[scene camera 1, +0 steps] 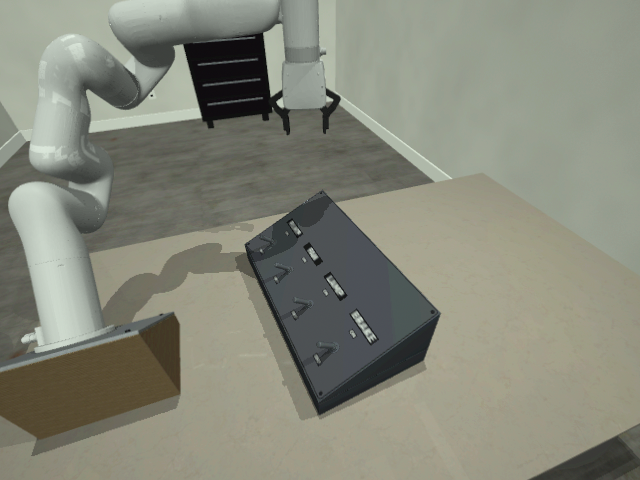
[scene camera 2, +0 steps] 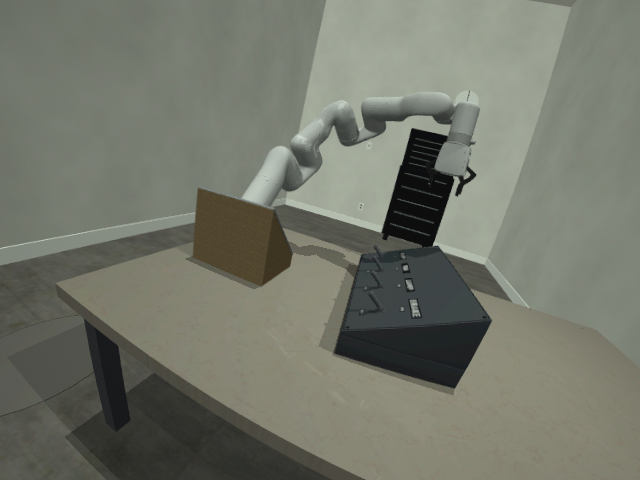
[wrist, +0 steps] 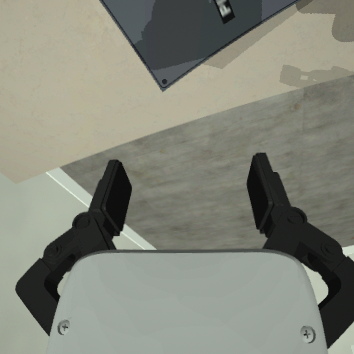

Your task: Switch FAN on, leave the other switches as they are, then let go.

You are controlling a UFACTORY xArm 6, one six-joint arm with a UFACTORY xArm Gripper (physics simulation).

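Places are measured from the arm's base along level axes (x up, y right, z ahead), in centimetres.
Pixels of known places: gripper, fingertip midpoint: (scene camera 1: 306,132) (scene camera 2: 443,192) (wrist: 186,170); arm's base, link origin: (scene camera 1: 77,340) (scene camera 2: 243,221).
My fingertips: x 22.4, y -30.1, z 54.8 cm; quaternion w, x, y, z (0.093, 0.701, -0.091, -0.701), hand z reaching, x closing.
Observation:
Ahead of a thing's pixels: the offset from my fingertips to its top centre. Level surfaces: height alone.
A dark sloped switch panel (scene camera 1: 372,273) (scene camera 2: 444,289) (wrist: 170,40) stands on the table. It has a row of four levers; in scene camera 1 they are the far-end lever (scene camera 1: 266,243), second lever (scene camera 1: 281,271), third lever @[dy +32.3, dx -22.4, dz -10.8 cm] (scene camera 1: 301,305) and near-end lever (scene camera 1: 325,351). All lean much alike. The near-end label @[dy +42.8, dx -23.1, dz -0.7 cm] (scene camera 1: 364,326) reads BRAKE. The far-end label @[dy +7.3, dx -23.1, dz -6.6 cm] (scene camera 1: 294,227) (wrist: 225,9) is cut off in the wrist view; its first letter looks like F or P. Which lever is FAN is unclear. My gripper (scene camera 1: 306,132) (scene camera 2: 444,189) (wrist: 186,170) is open and empty, high beyond the panel's far end.
A brown wedge-shaped block (scene camera 1: 98,387) (scene camera 2: 232,237) stands by the arm's base on the table @[dx -35.3 cm] (scene camera 1: 496,392) (scene camera 2: 248,377) (wrist: 60,90). A black drawer cabinet (scene camera 1: 232,72) (scene camera 2: 418,201) stands on the floor by the back wall.

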